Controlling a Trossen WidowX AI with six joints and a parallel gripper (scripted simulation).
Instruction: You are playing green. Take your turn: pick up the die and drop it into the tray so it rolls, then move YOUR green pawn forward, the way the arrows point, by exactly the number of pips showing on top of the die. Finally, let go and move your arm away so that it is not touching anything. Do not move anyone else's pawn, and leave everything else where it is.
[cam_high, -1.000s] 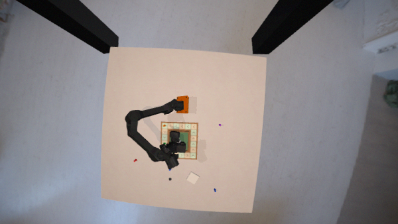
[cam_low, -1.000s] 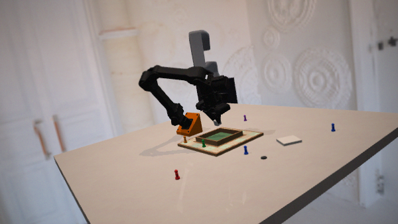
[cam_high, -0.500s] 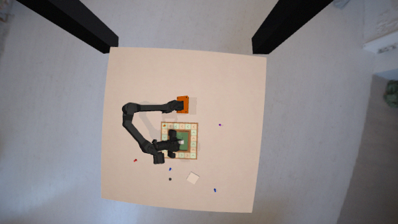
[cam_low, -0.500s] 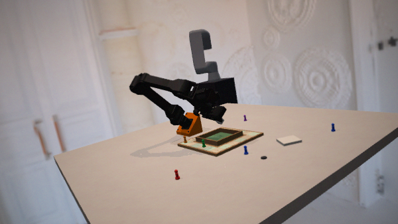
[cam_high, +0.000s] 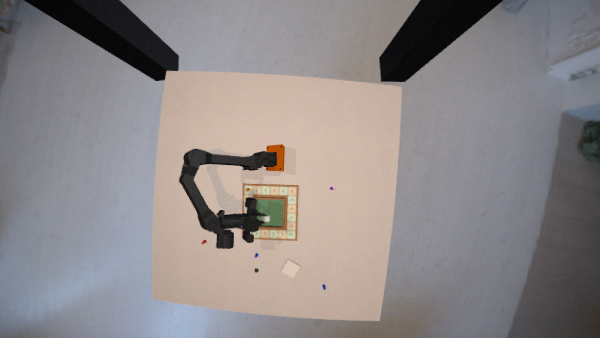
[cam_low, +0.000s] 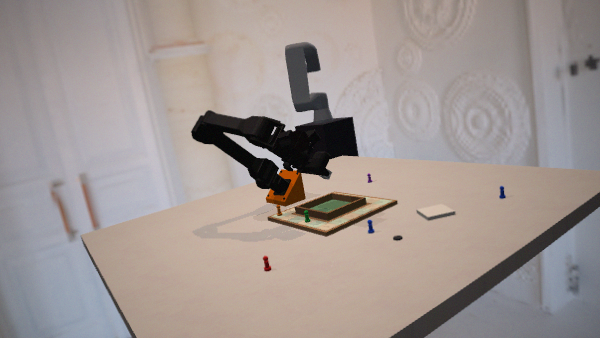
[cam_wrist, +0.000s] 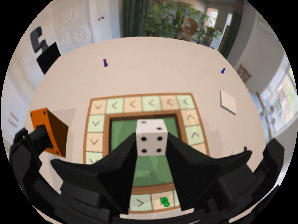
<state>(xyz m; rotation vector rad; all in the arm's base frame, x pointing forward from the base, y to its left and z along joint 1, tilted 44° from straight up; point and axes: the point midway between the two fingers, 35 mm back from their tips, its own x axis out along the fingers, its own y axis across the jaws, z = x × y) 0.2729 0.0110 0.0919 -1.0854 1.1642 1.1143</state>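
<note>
My gripper tip is right at the white die. Also, from my gripper tip: green-floored tray (110 mm below); then orange pawn (120 mm behind, 110 mm to the right, 90 mm below); then green pawn (110 mm to the right, 90 mm below, 10 mm ahead).
</note>
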